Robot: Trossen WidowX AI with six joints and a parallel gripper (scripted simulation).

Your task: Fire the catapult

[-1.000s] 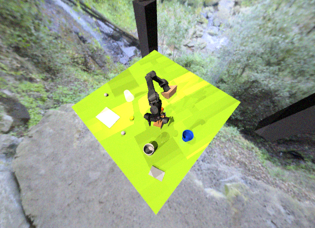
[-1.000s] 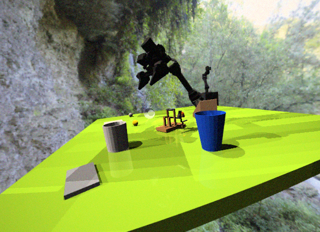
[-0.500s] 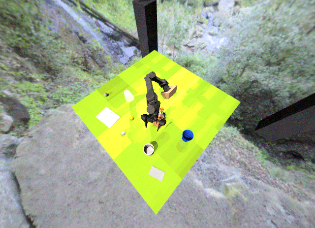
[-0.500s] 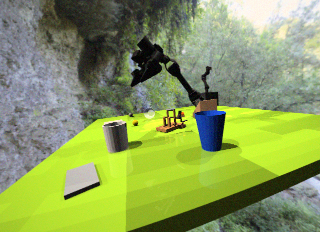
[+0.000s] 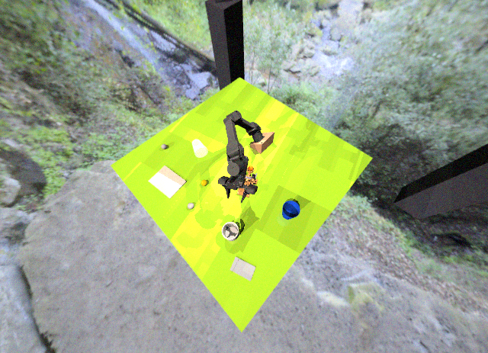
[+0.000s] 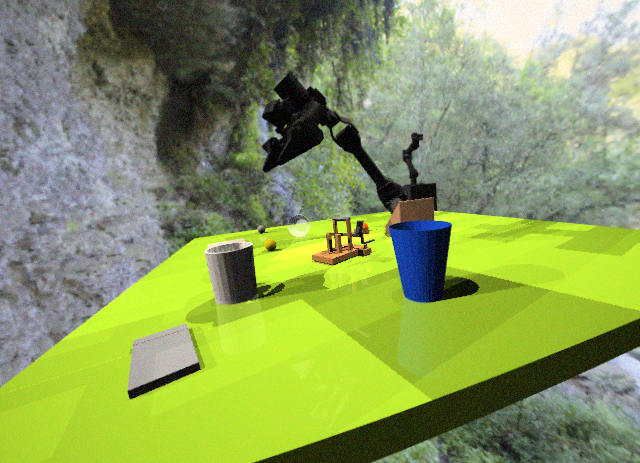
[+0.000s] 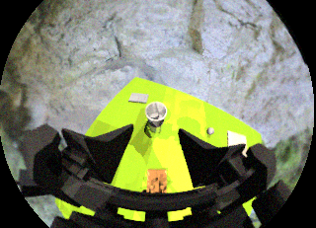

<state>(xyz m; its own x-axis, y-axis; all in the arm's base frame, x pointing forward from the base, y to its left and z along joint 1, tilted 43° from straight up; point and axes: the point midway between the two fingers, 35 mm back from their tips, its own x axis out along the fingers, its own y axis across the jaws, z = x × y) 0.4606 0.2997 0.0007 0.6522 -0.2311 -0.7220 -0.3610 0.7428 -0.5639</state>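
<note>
My gripper tip is now 27 cm past the orange ball, 13 cm to the left of it and 19 cm above it. Round my gripper tip: blue cup: 20 cm behind, 23 cm to the left, 22 cm below; wooden catapult: 21 cm behind, 9 cm to the right, 20 cm below; white mug: 11 cm ahead, 5 cm to the left, 22 cm below.
</note>
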